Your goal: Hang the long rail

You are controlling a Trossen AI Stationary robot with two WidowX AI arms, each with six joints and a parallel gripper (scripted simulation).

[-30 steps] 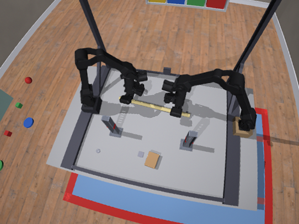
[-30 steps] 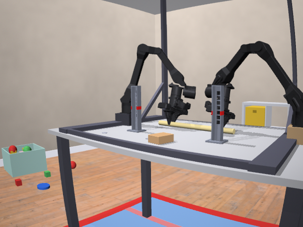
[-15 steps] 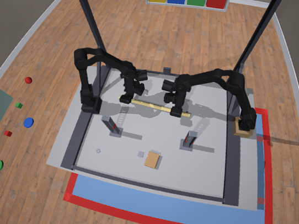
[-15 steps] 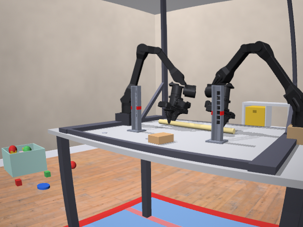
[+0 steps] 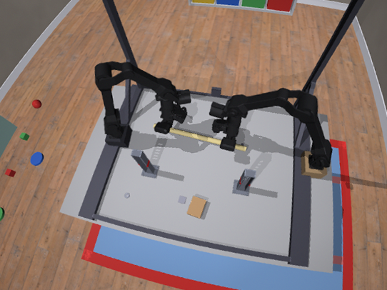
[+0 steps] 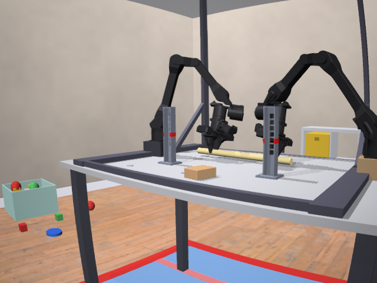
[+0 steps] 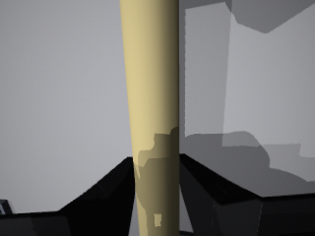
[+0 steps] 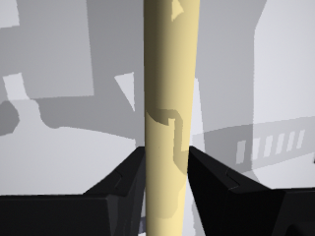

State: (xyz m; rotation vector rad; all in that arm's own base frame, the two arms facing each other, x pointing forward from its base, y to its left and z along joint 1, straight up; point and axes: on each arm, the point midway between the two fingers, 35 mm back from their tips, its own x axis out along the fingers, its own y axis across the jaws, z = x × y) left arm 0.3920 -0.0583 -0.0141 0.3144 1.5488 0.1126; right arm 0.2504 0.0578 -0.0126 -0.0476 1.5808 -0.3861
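Right now the long pale yellow rail is 15 cm to the left of my right hand, 3 cm below it and 1 cm ahead of it. Round my right hand: tan box 35 cm ahead, 20 cm to the left, 4 cm below.
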